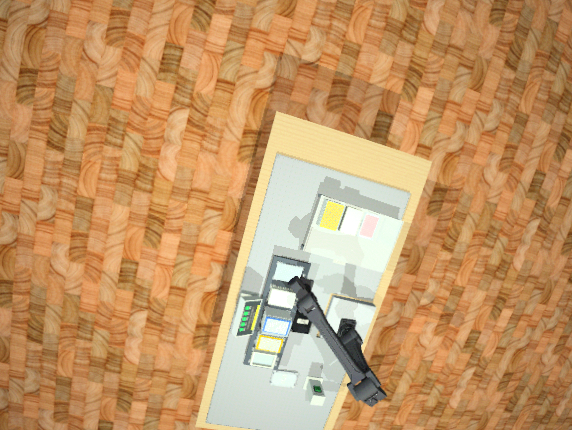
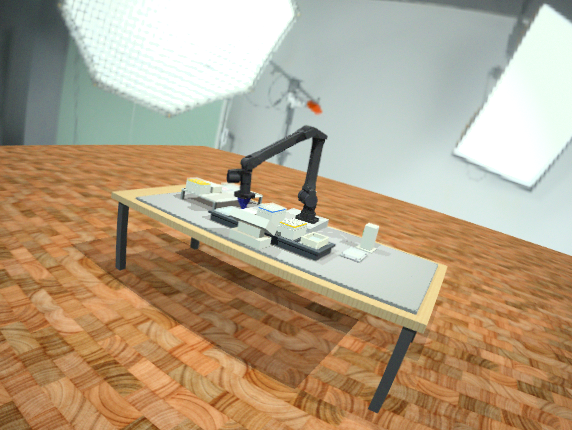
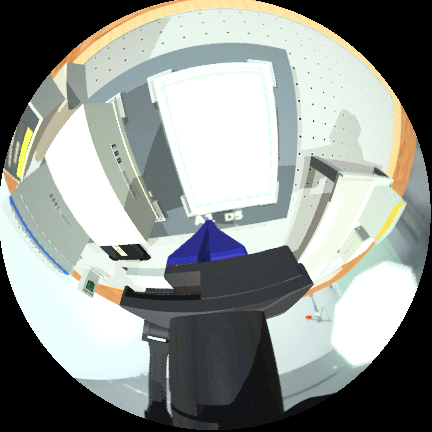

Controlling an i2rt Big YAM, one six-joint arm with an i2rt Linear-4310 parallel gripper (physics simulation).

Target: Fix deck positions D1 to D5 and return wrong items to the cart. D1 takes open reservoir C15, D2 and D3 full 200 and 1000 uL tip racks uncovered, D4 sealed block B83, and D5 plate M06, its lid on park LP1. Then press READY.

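Frame: origin at the arm's base, x ahead, y left, z up, level; metres.
Where they show: gripper, fingertip midpoint: (image 1: 302, 281) (image 3: 209, 223); arm's base, link origin: (image 1: 346, 328) (image 2: 306, 219) (image 3: 164, 292).
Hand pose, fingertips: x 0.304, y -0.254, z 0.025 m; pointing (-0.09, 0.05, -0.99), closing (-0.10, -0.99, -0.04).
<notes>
Each offset is from my fingertips to the top centre of the thing. "pt": to the spot under its first point.
My gripper (image 2: 243, 206) (image 3: 209, 223) is shut and empty, its blue fingertips together above the label edge of D5. A white plate {0.081 m ahead, 0.035 m right, 0.008 m up} (image 1: 288, 271) (image 3: 225, 140) lies in D5; glare hides whether it has a lid. A block marked B83 {0.092 m ahead, 0.089 m left, 0.035 m up} (image 1: 282, 297) (image 3: 95, 175) stands in D4. A blue-rimmed tip rack {0.102 m ahead, 0.213 m left, 0.103 m up} (image 1: 276, 326) (image 2: 271, 211) stands in D3. A yellow-rimmed tip rack {0.113 m ahead, 0.337 m left, 0.058 m up} (image 1: 270, 344) (image 2: 293, 227) stands in D2. An open-looking reservoir {0.124 m ahead, 0.460 m left, 0.025 m up} (image 1: 263, 359) (image 2: 315, 241) sits in D1; its label is unreadable. A control panel {pt 0.248 m ahead, 0.194 m left, 0.065 m up} (image 1: 247, 317) (image 3: 22, 150) shows green marks; READY cannot be read.
The cart {0.205 m back, 0.277 m right, 0.012 m up} (image 1: 345, 245) holds a yellow-topped rack {0.053 m back, 0.364 m right, 0.077 m up} (image 1: 331, 215) (image 3: 390, 220), a white item {0.160 m back, 0.350 m right, 0.048 m up} (image 1: 351, 221) and a pink item {0.267 m back, 0.337 m right, 0.023 m up} (image 1: 370, 226). A pale flat piece {0.025 m back, 0.627 m left, 0.036 m down} (image 1: 284, 378) (image 2: 354, 254) lies beyond D1, near an upright stand (image 1: 316, 392) (image 2: 370, 237). A black holder {0.059 m back, 0.248 m left, 0.040 m down} (image 1: 301, 322) stands beside the deck.
</notes>
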